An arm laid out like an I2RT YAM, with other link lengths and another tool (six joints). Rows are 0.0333 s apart.
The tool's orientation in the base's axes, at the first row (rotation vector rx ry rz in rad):
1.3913 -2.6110 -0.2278
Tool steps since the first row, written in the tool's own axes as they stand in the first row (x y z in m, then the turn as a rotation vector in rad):
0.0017 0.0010 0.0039 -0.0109 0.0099 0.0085
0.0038 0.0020 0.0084 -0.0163 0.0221 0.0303
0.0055 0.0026 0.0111 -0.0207 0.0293 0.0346
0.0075 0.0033 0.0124 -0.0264 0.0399 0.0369
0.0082 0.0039 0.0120 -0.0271 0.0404 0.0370
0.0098 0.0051 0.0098 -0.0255 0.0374 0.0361
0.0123 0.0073 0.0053 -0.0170 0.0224 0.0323
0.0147 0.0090 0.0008 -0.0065 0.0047 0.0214
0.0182 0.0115 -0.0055 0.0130 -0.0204 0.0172
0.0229 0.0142 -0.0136 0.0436 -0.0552 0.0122
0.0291 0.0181 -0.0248 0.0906 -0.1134 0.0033
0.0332 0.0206 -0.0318 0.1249 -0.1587 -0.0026
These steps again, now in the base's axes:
-0.0026 -0.0007 -0.0034 -0.0039 0.0150 -0.0070
-0.0056 -0.0016 -0.0074 -0.0157 0.0274 -0.0260
-0.0076 -0.0026 -0.0098 -0.0200 0.0352 -0.0290
-0.0096 -0.0038 -0.0107 -0.0259 0.0459 -0.0295
-0.0103 -0.0040 -0.0102 -0.0260 0.0468 -0.0295
-0.0117 -0.0048 -0.0076 -0.0242 0.0438 -0.0291
-0.0138 -0.0059 -0.0026 -0.0160 0.0282 -0.0280
-0.0155 -0.0072 0.0024 -0.0050 0.0091 -0.0203
-0.0180 -0.0091 0.0093 0.0055 -0.0212 -0.0201
-0.0210 -0.0119 0.0182 0.0178 -0.0661 -0.0202
-0.0250 -0.0155 0.0304 0.0409 -0.1378 -0.0203
-0.0277 -0.0179 0.0381 0.0599 -0.1917 -0.0215

